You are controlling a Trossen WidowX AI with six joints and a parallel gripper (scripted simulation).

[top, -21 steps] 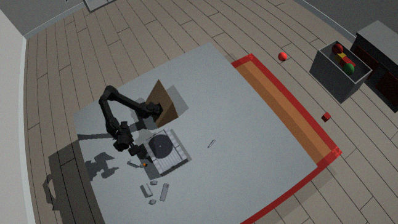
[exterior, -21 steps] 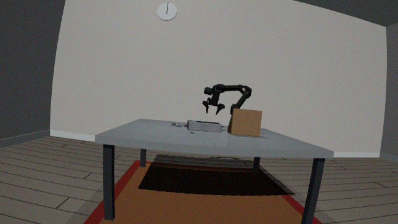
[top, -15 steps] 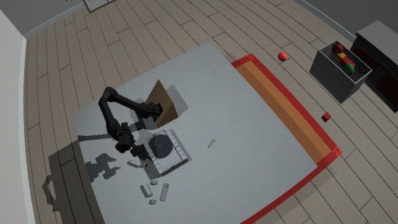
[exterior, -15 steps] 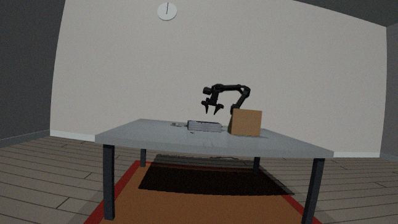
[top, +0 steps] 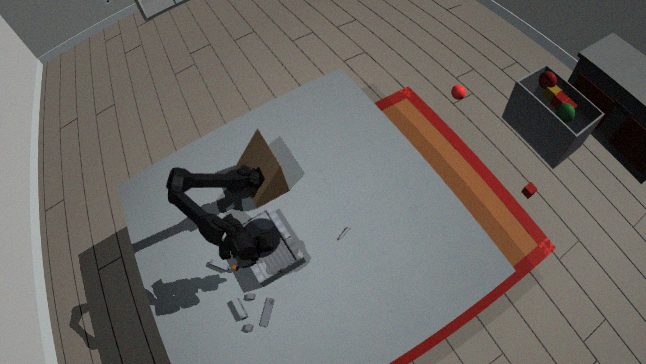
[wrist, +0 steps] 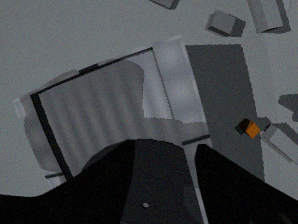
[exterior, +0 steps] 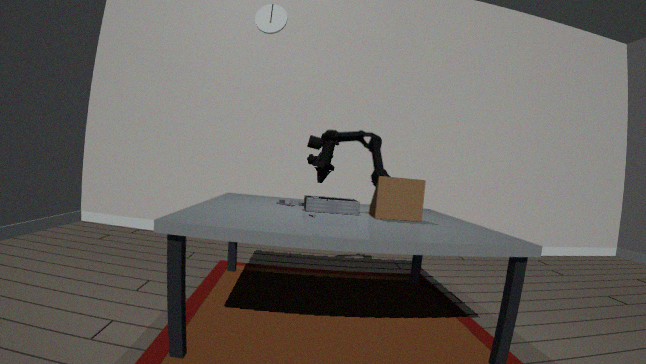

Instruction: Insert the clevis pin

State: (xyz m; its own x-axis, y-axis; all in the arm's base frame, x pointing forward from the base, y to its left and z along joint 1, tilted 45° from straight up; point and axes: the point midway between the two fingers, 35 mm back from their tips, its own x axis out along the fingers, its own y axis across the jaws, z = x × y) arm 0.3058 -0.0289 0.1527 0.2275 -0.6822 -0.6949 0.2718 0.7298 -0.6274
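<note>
My gripper tip is now 20 mm short of the steel clevis pin, 330 mm to the right of it and 120 mm above it. Also, from my gripper tip: dark aluminium disc (100 mm behind, 40 mm to the left, 70 mm below); rimmed steel tray (60 mm behind, 50 mm to the left, 80 mm below).
</note>
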